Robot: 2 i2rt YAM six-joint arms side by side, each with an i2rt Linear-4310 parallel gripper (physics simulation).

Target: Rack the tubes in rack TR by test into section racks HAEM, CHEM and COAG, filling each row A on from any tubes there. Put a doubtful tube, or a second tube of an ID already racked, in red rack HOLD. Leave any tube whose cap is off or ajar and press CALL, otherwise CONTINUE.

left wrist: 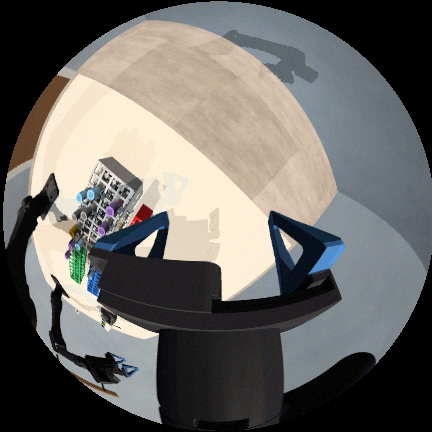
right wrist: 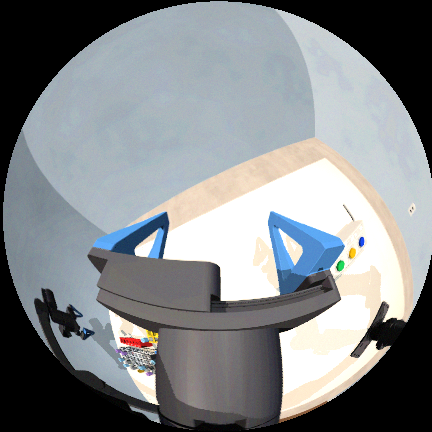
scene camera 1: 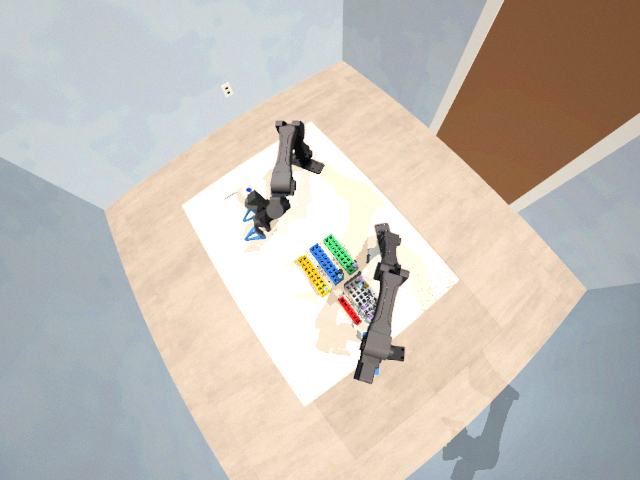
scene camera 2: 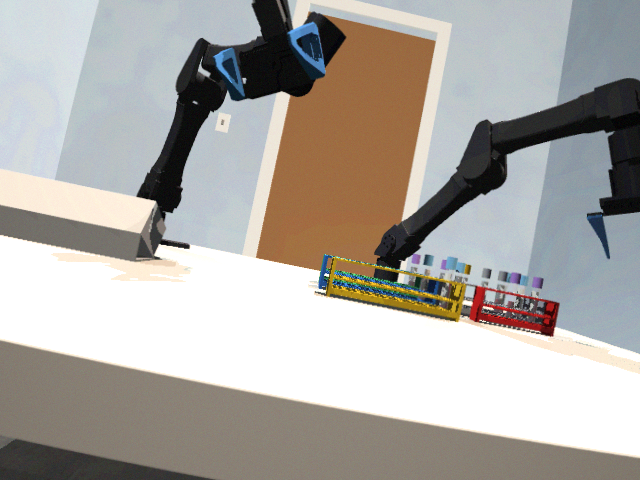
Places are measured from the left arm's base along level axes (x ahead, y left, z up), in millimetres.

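Pixels of known places: left gripper, between the fingertips: (left wrist: 218, 216) (right wrist: 87, 323); right gripper, between the fingertips: (left wrist: 130, 363) (right wrist: 217, 216) (scene camera 1: 244, 230) (scene camera 2: 250, 51); left arm's base, origin of its link: (left wrist: 46, 198); right arm's base, origin of its link: (left wrist: 59, 286) (scene camera 1: 305, 163).
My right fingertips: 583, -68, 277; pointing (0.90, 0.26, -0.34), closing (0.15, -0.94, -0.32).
For each thing: its top centre in the pictures, then the offset to it from my right fingertips, as dx, dy, dz.
- Tube rack TR, centre of its top: (left wrist: 93, 218) (scene camera 2: 492, 288) (right wrist: 135, 360) (scene camera 1: 366, 299) -431, +312, -220
- pale button box, centre of its top: (scene camera 2: 83, 186) (right wrist: 345, 248) (scene camera 1: 251, 200) (left wrist: 106, 327) +20, -232, -193
- amber, centre of its top: (right wrist: 353, 251) +14, -265, -202
Tube rack TR (scene camera 1: 360, 298) (left wrist: 119, 172), white-grey, holds several upright tubes with light-blue, purple, grey and yellow caps. Red rack HOLD (scene camera 1: 349, 310) (scene camera 2: 478, 304) (left wrist: 144, 214) (right wrist: 131, 342) lies beside it. Green (scene camera 1: 340, 254) (left wrist: 77, 265), blue (scene camera 1: 326, 264) and yellow (scene camera 1: 312, 275) section racks stand in a row; each shows a cap at its end nearest TR. Labels and cap seating are too small to read. My left gripper (scene camera 1: 370, 353) (left wrist: 218, 216) is open and empty, above the table beyond TR. My right gripper (scene camera 1: 246, 229) (scene camera 2: 279, 86) (right wrist: 217, 216) is open, empty and high, far from the racks.
A pale button box (right wrist: 356, 232) with green (right wrist: 340, 266), amber (right wrist: 352, 253) and blue (right wrist: 361, 241) buttons stands near my right gripper; its labels are unreadable. My left arm (scene camera 1: 385, 312) passes over part of TR in scene camera 1. The racks stand close together.
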